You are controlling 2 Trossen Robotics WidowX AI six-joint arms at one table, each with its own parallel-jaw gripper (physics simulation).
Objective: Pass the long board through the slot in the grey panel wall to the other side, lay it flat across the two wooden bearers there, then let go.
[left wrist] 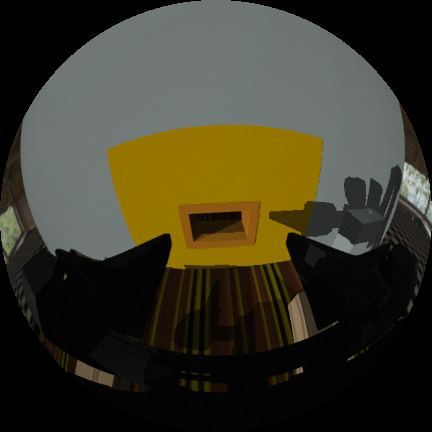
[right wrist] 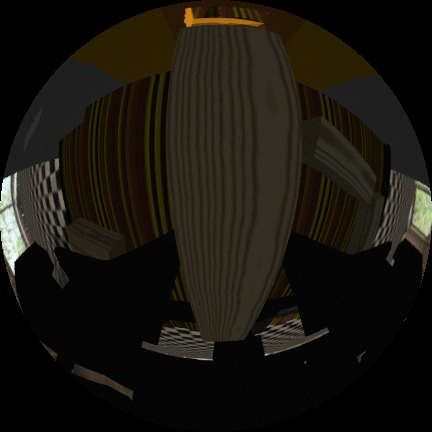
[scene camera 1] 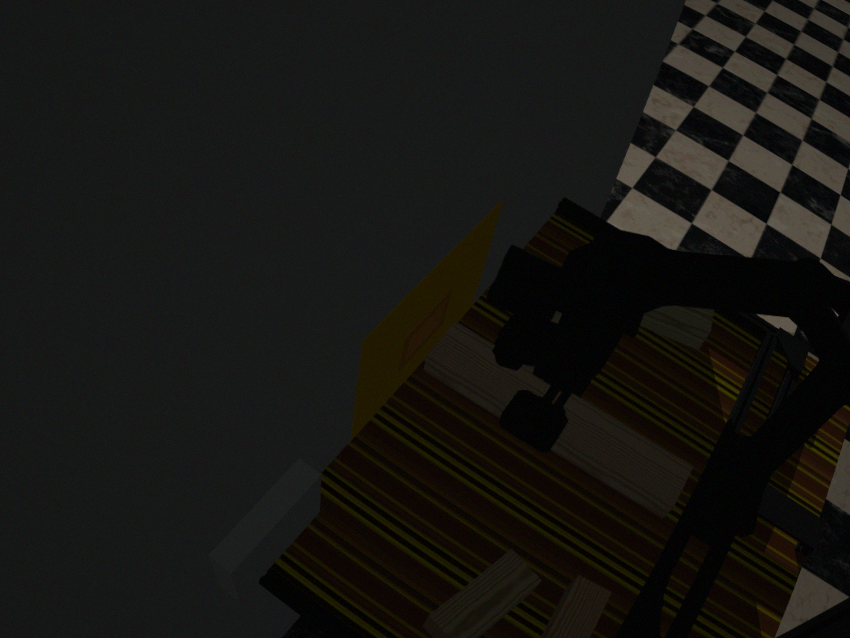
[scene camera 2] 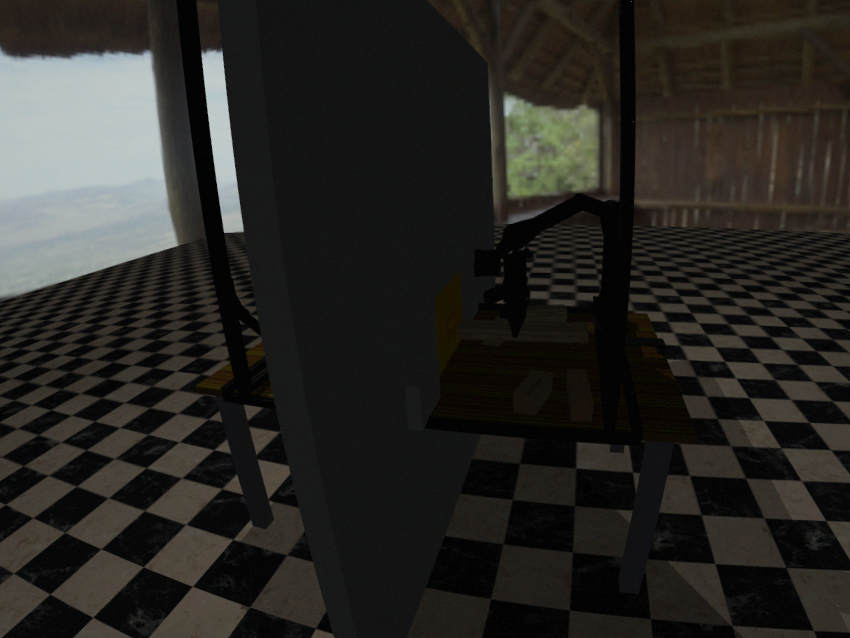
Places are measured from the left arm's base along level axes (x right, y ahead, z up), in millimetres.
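Pixels of known places: left gripper, fingertip midpoint: (left wrist: 230, 239); right gripper, fingertip midpoint: (right wrist: 230, 232) (scene camera 2: 516, 332); right arm's base, origin of the base link: (scene camera 1: 711, 522).
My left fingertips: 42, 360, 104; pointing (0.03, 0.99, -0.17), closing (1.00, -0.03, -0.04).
Note:
Ahead of a thing's pixels: the offset from my left fingertips to its top centre, as dx, dy, dz. "*": to the spot under its first point.
The long board {-6, +317, -24} (scene camera 1: 617, 446) (scene camera 2: 559, 333) (right wrist: 235, 150) is pale striped wood. My right gripper (scene camera 1: 534, 418) (scene camera 2: 515, 331) (right wrist: 230, 232) is shut on it. The board's far end is near the orange-edged slot (right wrist: 225, 22) in the yellow panel {* -20, +124, +29} (scene camera 1: 439, 288) (scene camera 2: 449, 295) (left wrist: 215, 165) of the grey wall (scene camera 1: 171, 206) (scene camera 2: 384, 206) (left wrist: 215, 65). In the left wrist view no board shows inside the slot {* -4, +70, -11} (left wrist: 220, 208). My left gripper (left wrist: 230, 239) is open and empty, facing the slot. Beyond its fingers, wooden pieces, likely the bearers, show at right (left wrist: 301, 317) and lower left (left wrist: 92, 374), partly hidden.
Beside the board, on the right arm's side, lie two wooden blocks {+216, +365, -76} (scene camera 1: 484, 594) {* +164, +458, -79} (scene camera 1: 580, 607) and another block {-309, +344, -76} (scene camera 1: 679, 324) behind the arm. A grey block {* +305, +144, -23} (scene camera 1: 267, 521) (scene camera 2: 413, 408) juts from the wall. Another grey block (left wrist: 364, 222) shows on the left arm's side. The light is dim.

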